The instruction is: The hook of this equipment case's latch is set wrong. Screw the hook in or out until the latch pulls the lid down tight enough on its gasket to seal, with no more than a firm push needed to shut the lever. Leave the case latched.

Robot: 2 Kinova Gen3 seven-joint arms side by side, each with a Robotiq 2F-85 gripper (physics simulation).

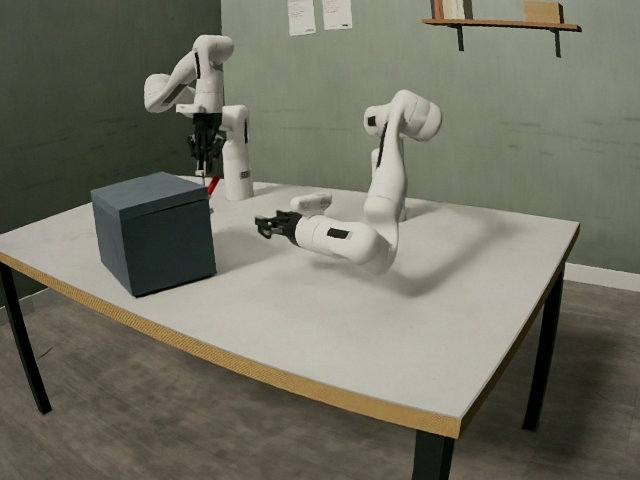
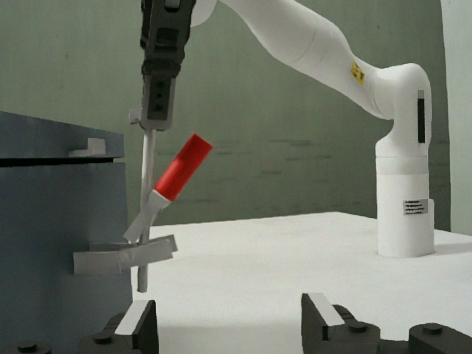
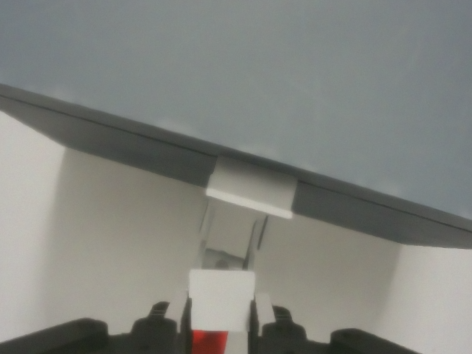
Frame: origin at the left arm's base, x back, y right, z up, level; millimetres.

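Seen in the pictures: left gripper, fingertip midpoint: [image 1: 266, 216] [image 2: 229, 323]; right gripper, fingertip midpoint: [image 1: 204, 175] [image 2: 154, 129] [image 3: 221, 317]; right arm's base at its link origin: [image 1: 239, 197] [image 2: 403, 252].
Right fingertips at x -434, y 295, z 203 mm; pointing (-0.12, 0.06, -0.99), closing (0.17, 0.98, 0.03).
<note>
A point is followed by its place in that frame.
The blue-grey case [image 1: 170, 253] {x -650, y 224, z 82 mm} [image 2: 50, 215] {x -512, y 266, z 148 mm} stands at the table's left; a dark gap shows under its lid [image 1: 149, 192] {x -620, y 305, z 207 mm} [image 2: 40, 137] {x -516, y 258, z 198 mm} [image 3: 250, 75] {x -522, y 318, z 209 mm}. A pale catch [image 2: 95, 146] {x -477, y 303, z 192 mm} [image 3: 252, 186] {x -482, y 314, z 190 mm} sits on the lid's edge. The red lever [image 2: 183, 167] {x -418, y 277, z 174 mm} [image 3: 210, 342] {x -419, y 289, z 182 mm} [image 1: 212, 184] {x -421, y 280, z 179 mm} leans up and outward from the latch bracket [image 2: 97, 262] {x -481, y 292, z 109 mm}. The hook's rod [image 2: 148, 165] {x -440, y 292, z 177 mm} stands upright through the bracket, its white head [image 3: 222, 300] {x -442, y 296, z 217 mm} outward of the catch. My right gripper [image 1: 203, 173] {x -434, y 295, z 203 mm} [image 2: 154, 129] {x -434, y 295, z 203 mm} [image 3: 221, 317] {x -434, y 295, z 203 mm} is shut on the hook's head. My left gripper [image 1: 262, 227] {x -458, y 93, z 122 mm} [image 2: 229, 323] {x -458, y 93, z 122 mm} is open, beside the case.
The white table [image 1: 330, 320] {x -638, y -162, z 0 mm} [image 2: 280, 270] {x -169, y 611, z 0 mm} carries both arms. The right arm's base [image 1: 237, 175] {x 39, y 570, z 87 mm} [image 2: 405, 215] {x 47, y 562, z 73 mm} stands behind the case. The left arm's forearm [image 1: 336, 240] {x -595, y -158, z 140 mm} reaches low over the table toward the case. A shelf [image 1: 501, 25] hangs on the back wall.
</note>
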